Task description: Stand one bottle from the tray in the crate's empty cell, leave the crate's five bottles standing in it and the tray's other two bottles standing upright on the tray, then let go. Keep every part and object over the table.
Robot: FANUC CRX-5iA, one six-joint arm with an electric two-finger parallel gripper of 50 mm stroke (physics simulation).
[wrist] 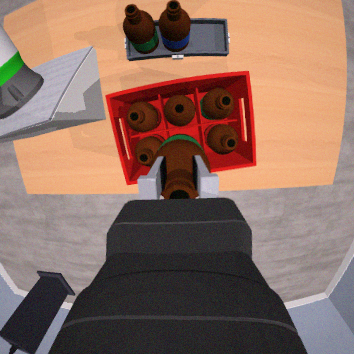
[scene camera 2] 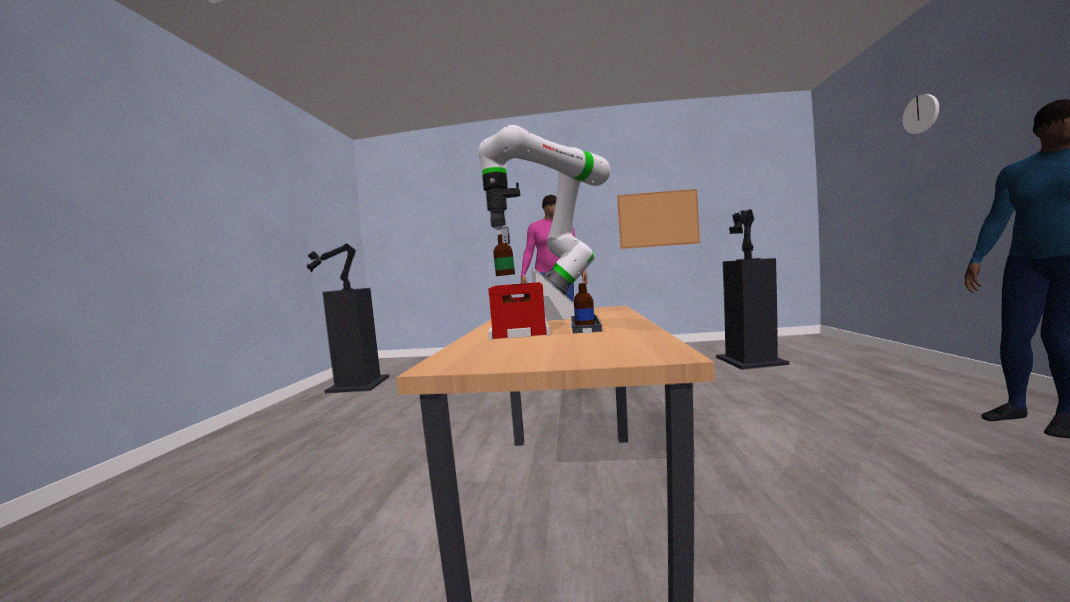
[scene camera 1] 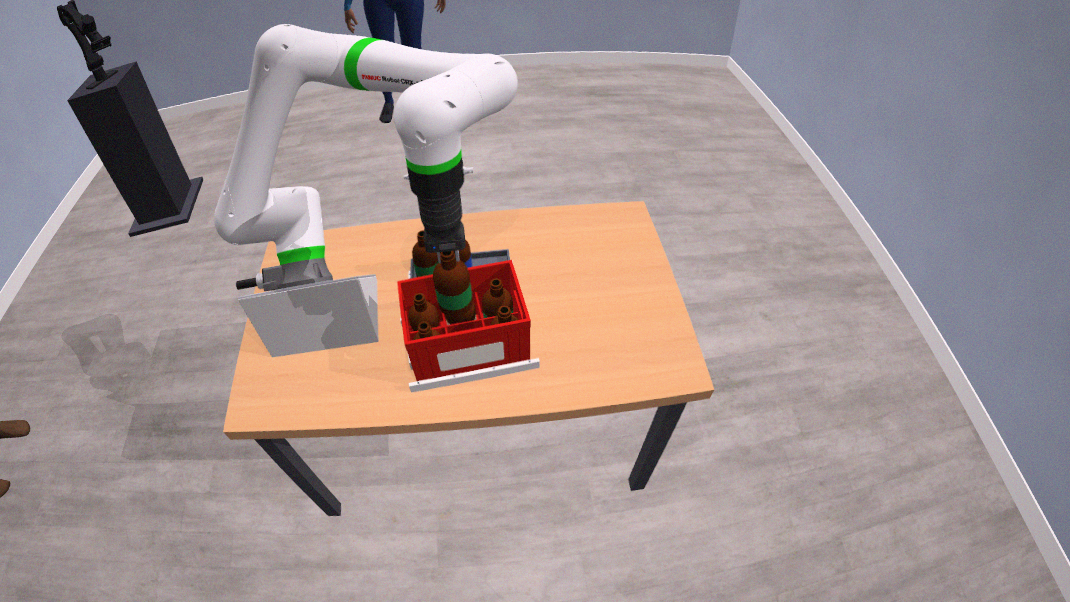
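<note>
My gripper (scene camera 1: 448, 258), (wrist: 178, 166). Green-label bottle (scene camera 1: 424, 262). Brown green-label bottle (scene camera 1: 451, 279), (wrist: 178, 148). Green-label bottle (scene camera 1: 495, 297). White rail (scene camera 1: 521, 366).
</note>
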